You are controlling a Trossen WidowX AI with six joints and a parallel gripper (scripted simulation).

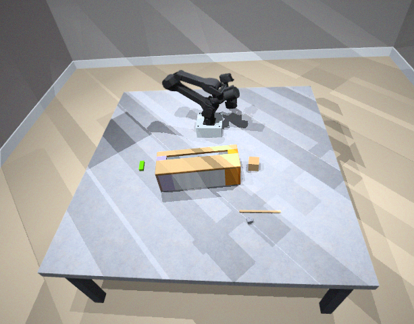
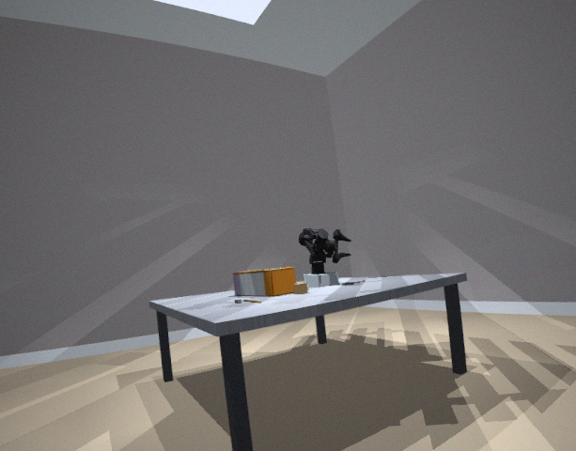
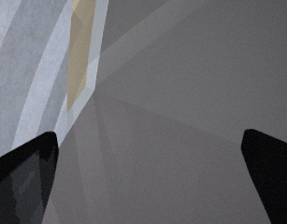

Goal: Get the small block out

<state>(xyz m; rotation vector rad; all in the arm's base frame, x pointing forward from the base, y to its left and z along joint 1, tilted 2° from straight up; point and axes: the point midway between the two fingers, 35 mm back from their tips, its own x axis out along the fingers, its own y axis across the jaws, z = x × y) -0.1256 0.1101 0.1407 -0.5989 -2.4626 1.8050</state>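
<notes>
The box lies 470 mm ahead of my gripper tip, 140 mm below it and 130 mm to the right of it. Round my gripper tip: thin wooden stick 670 mm ahead, 190 mm below, 180 mm to the left; then tiny grey piece 720 mm ahead, 190 mm below, 140 mm to the left.
</notes>
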